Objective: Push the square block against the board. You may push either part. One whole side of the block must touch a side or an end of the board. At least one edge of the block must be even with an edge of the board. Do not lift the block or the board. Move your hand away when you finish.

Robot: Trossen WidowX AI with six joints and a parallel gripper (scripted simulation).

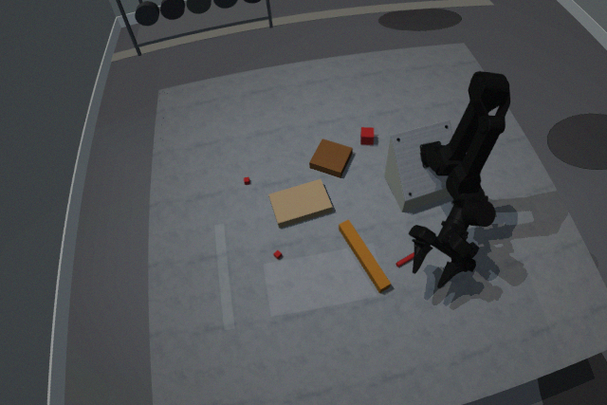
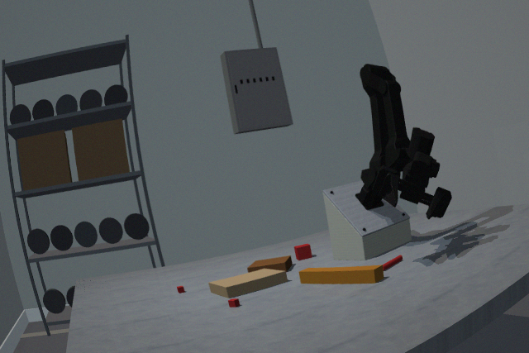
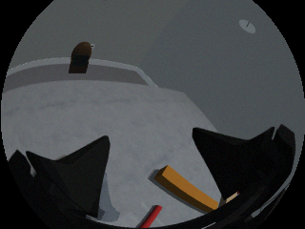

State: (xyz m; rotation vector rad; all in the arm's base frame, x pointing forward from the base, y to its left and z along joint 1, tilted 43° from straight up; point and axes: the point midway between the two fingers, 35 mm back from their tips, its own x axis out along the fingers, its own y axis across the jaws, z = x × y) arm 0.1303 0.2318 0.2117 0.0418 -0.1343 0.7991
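Right now my gripper tip is 36 cm to the left of the tan slab, 22 cm short of it and 11 cm above it. Also, from my gripper tip: long orange bar: 15 cm to the right, 11 cm below, 10 cm ahead; red stick: 12 cm below, 11 cm to the right, 2 cm behind; brown square block: 50 cm to the right, 11 cm below, 9 cm ahead.
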